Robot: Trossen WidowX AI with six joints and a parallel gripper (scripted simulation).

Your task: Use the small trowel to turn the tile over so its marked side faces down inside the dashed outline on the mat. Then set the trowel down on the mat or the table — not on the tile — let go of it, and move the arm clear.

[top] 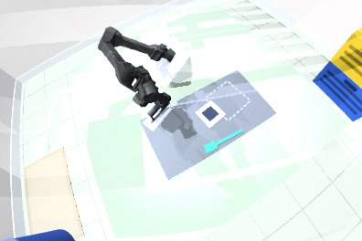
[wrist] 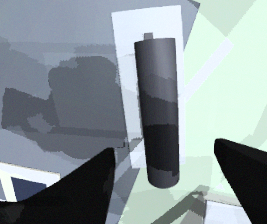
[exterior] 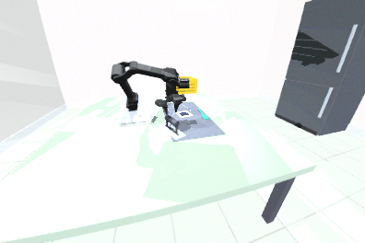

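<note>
Now: gripper tip 200 mm to the right of the white tile, 160 mm short of it and 110 mm above it. Round my gripper tip: mat: 180 mm to the left, 170 mm ahead, 140 mm below; then teal trowel: 310 mm ahead, 140 mm to the left, 110 mm below.
</note>
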